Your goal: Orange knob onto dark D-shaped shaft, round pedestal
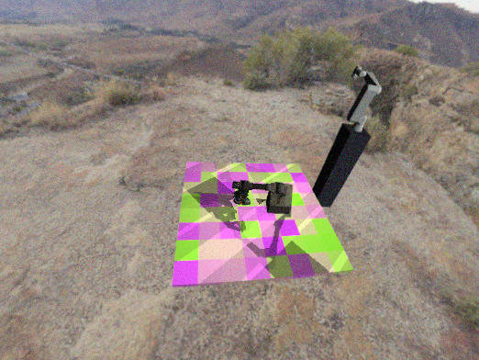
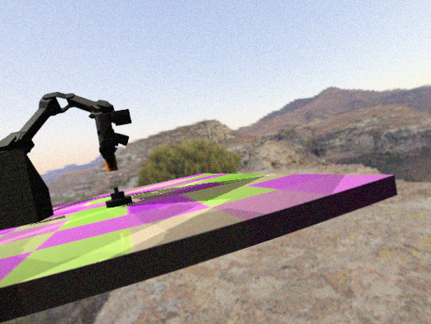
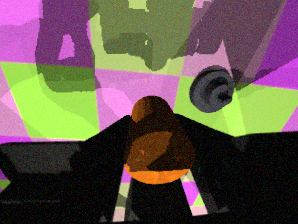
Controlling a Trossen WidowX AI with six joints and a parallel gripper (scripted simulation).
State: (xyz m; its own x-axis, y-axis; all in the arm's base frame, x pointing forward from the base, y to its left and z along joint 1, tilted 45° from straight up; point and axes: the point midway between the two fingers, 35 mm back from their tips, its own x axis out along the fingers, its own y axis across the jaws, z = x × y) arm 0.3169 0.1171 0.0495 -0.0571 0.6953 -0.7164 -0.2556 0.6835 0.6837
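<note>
My gripper tip is 3 cm short of the round dark pedestal, 13 cm to the left of it and 9 cm above it. Also, from my gripper tip: orange knob: 2 cm above.
</note>
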